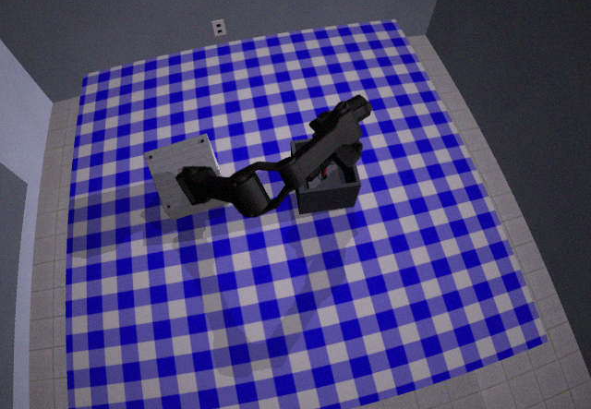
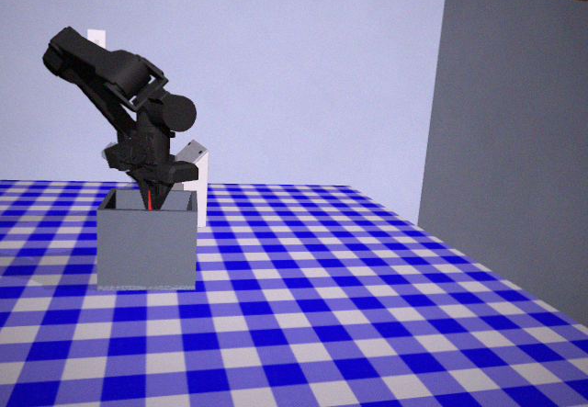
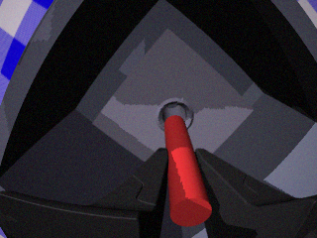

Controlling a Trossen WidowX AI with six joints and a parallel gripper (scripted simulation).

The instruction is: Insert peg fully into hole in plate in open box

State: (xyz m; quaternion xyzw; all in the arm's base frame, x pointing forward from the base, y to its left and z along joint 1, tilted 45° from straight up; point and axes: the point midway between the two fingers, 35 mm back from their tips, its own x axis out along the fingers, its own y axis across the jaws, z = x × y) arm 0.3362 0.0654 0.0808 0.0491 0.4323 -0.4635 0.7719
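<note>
Right now my hand is 100 mm above the grey plate. Also, from my hand: red peg (40 mm below).
</note>
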